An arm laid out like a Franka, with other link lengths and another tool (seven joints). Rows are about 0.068 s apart.
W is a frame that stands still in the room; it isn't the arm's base.
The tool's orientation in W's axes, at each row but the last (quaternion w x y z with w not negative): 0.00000, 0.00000, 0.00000, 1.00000; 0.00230, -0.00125, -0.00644, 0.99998; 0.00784, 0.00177, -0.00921, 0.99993; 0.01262, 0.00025, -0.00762, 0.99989; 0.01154, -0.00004, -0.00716, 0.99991; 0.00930, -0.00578, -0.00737, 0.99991; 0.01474, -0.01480, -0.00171, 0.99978; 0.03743, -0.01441, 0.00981, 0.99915; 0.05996, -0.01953, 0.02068, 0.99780; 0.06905, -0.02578, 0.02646, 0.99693; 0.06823, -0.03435, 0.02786, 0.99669; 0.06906, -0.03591, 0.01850, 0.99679
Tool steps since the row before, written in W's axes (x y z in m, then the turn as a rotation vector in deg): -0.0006, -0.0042, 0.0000, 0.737, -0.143, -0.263; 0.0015, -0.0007, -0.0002, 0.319, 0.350, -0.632; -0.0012, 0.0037, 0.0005, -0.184, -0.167, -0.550; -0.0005, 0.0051, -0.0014, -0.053, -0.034, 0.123; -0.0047, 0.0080, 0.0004, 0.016, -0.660, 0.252; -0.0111, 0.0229, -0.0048, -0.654, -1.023, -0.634; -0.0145, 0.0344, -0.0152, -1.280, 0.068, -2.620; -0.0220, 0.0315, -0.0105, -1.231, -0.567, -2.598; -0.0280, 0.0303, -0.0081, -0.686, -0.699, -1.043; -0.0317, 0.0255, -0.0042, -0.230, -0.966, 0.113; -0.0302, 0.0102, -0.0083, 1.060, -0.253, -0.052; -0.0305, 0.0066, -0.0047, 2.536, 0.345, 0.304
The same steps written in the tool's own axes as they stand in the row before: 0.0006, 0.0042, 0.0000, -0.737, 0.143, -0.263; -0.0015, 0.0007, -0.0002, -0.316, -0.343, -0.637; 0.0013, -0.0037, 0.0004, 0.179, 0.180, -0.547; 0.0006, -0.0051, -0.0015, 0.052, 0.033, 0.123; 0.0049, -0.0079, 0.0003, -0.031, 0.656, 0.261; 0.0116, -0.0226, -0.0050, 0.642, 1.044, -0.611; 0.0160, -0.0339, -0.0149, 1.358, -0.020, -2.581; 0.0246, -0.0299, -0.0092, 1.262, 0.610, -2.574; 0.0317, -0.0270, -0.0057, 0.641, 0.735, -1.047; 0.0351, -0.0210, -0.0012, 0.090, 0.993, 0.069; 0.0318, -0.0063, -0.0057, -1.078, 0.101, -0.136; 0.0314, -0.0024, -0.0023, -2.481, -0.684, 0.142
